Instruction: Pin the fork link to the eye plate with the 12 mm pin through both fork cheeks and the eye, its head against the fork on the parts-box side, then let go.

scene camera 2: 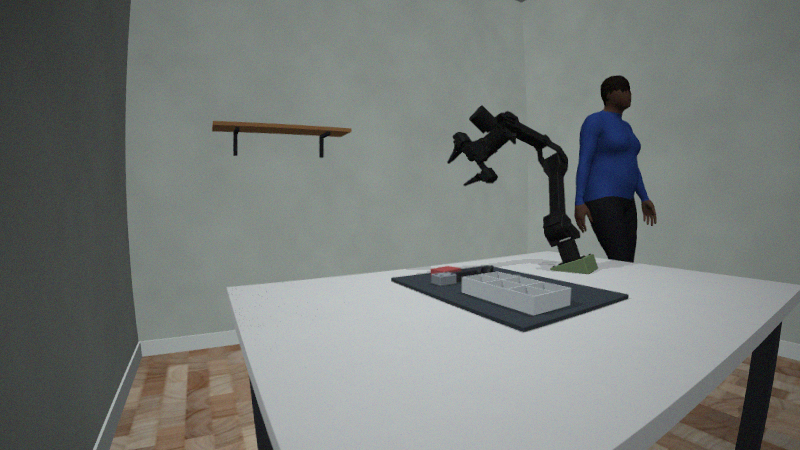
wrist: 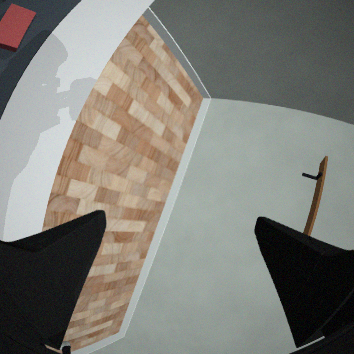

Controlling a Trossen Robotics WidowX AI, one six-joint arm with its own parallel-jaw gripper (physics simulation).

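Where they show: gripper, fingertip midpoint: (scene camera 2: 456, 174) (wrist: 182, 222); arm's base, link origin: (scene camera 2: 572, 260).
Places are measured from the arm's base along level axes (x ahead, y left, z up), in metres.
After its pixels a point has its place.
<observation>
My gripper (scene camera 2: 457, 173) @(x 0.206, y -0.301, z 0.272 m) (wrist: 182, 222) @(x 0.206, y -0.301, z 0.272 m) is open and empty, high above the table, its fingers spread wide. The white parts box (scene camera 2: 495, 297) @(x 0.502, y 0.078, z -0.004 m) with several compartments stands on the dark mat (scene camera 2: 595, 297) @(x 0.324, y 0.211, z -0.016 m) (wrist: 50, 14) @(x 0.435, y -0.228, z -0.016 m). Low dark parts (scene camera 2: 480, 270) @(x 0.335, y -0.096, z 0.005 m) lie behind the box in the scene view; they are too small to tell whether they are the fork link and eye plate. The 12 mm pin cannot be made out in either view, and the inside of the box is mostly hidden by its walls.
A small grey block (scene camera 2: 443, 278) @(x 0.468, y -0.101, z 0.003 m) and a red block (scene camera 2: 445, 269) @(x 0.390, y -0.171, z 0.005 m) (wrist: 16, 26) @(x 0.379, y -0.185, z 0.005 m) are near the mat's far left corner. The arm's green base (scene camera 2: 581, 265) @(x 0.049, y 0.053, z -0.002 m) is on the white table (scene camera 2: 358, 358) @(x 0.839, y 0.101, z -0.026 m). A person in blue (scene camera 2: 609, 156) stands behind the table. A wooden shelf (scene camera 2: 279, 128) (wrist: 318, 192) hangs on the wall.
</observation>
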